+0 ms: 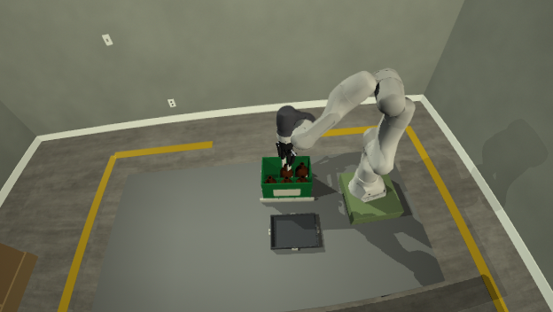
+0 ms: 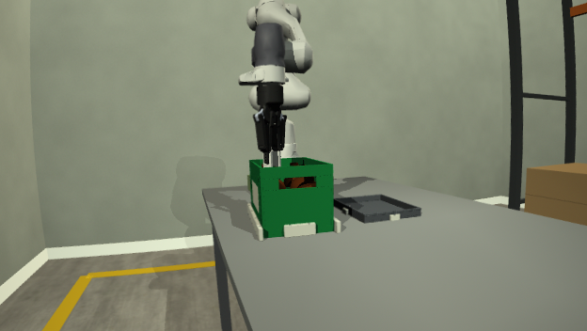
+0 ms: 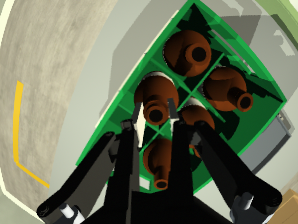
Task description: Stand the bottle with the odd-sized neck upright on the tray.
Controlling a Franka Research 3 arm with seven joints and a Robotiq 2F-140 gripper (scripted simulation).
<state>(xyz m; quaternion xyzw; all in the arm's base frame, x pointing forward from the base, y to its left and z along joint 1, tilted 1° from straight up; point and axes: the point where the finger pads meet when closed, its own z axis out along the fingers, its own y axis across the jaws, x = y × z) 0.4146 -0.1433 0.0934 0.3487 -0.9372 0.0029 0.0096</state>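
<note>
Right now the green crate is 9 cm below my hand and 4 cm to the left of it. From my hand the other things lie so: dark grey tray (33 cm to the left, 16 cm below, 1 cm behind).
</note>
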